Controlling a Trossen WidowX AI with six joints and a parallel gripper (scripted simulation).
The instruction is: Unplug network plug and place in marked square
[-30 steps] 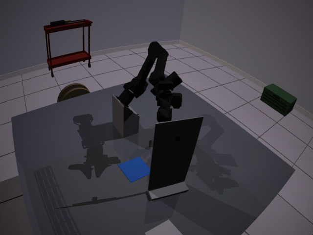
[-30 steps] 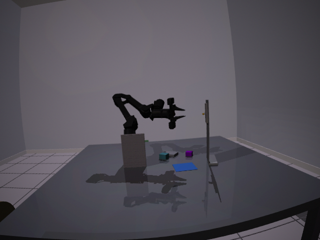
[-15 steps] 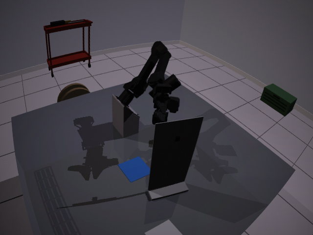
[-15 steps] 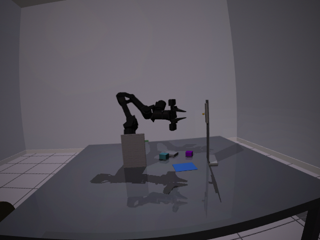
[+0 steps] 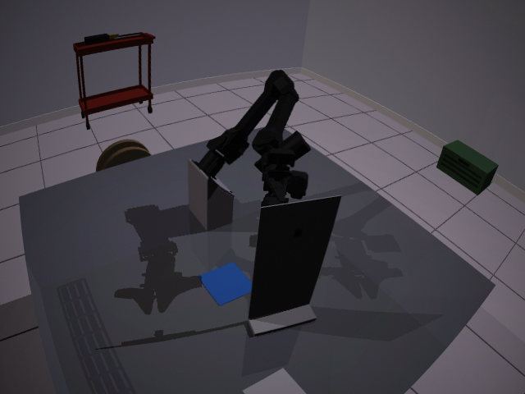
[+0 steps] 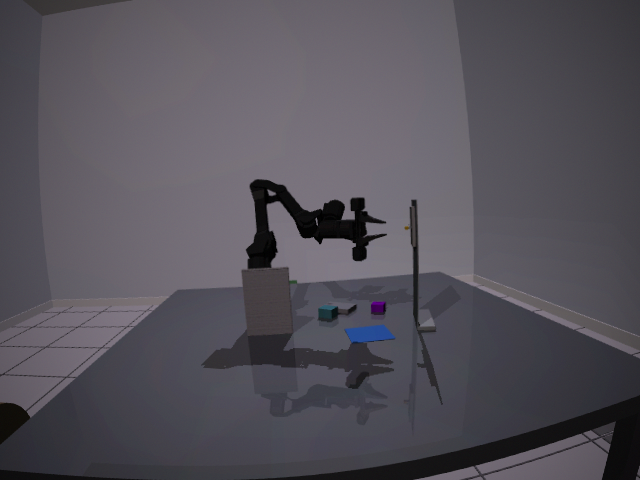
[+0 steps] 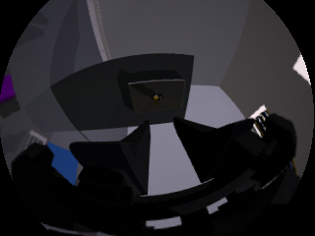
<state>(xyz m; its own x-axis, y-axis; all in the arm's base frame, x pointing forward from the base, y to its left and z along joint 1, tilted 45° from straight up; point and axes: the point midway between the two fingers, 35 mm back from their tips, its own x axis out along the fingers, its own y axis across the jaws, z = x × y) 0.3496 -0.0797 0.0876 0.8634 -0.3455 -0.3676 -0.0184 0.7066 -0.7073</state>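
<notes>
Now: the yellowish network plug 70 mm ahead of my gripper tip and 20 mm to the right of it. Round my gripper tip: upright dark panel (90 mm ahead, 20 mm to the right, 120 mm below); blue marked square (80 mm behind, 80 mm to the right, 280 mm below); purple cube (130 mm to the left, 270 mm below).
</notes>
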